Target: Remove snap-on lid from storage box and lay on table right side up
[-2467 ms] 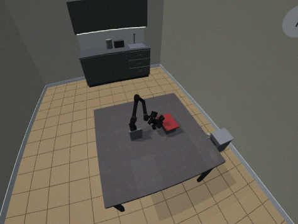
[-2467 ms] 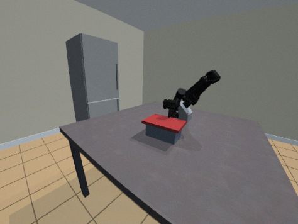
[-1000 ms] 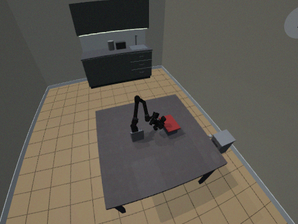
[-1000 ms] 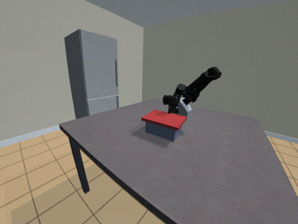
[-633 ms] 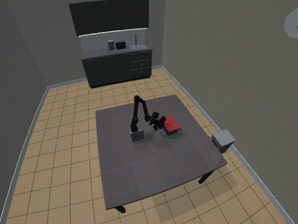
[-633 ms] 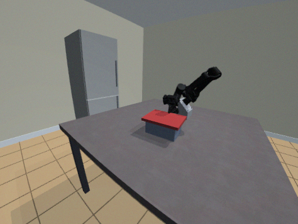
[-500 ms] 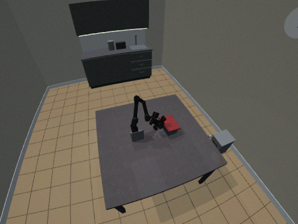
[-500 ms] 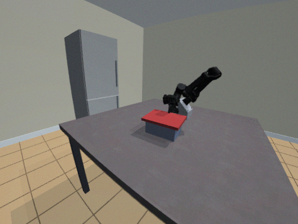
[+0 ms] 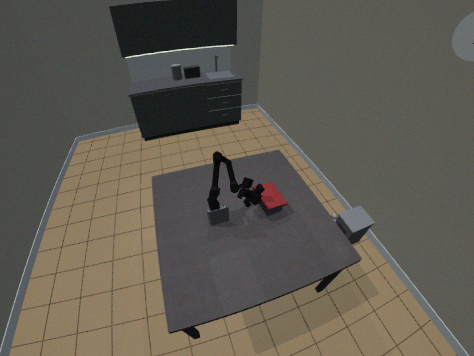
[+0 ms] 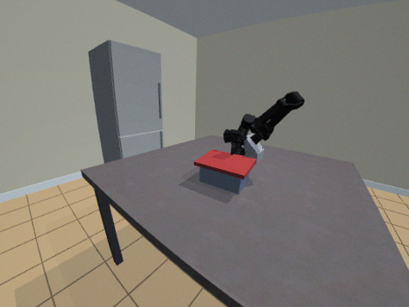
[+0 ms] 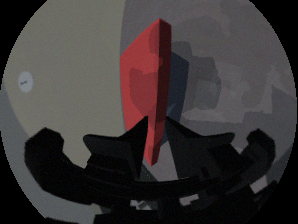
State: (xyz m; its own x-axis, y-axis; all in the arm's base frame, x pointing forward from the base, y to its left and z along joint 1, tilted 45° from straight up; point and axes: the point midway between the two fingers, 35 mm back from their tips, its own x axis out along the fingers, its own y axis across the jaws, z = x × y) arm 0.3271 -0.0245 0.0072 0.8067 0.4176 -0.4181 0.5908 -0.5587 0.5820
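Right now the lid is 8 cm ahead of my gripper tip. Round my gripper tip: blue-grey storage box 7 cm ahead, 6 cm below.
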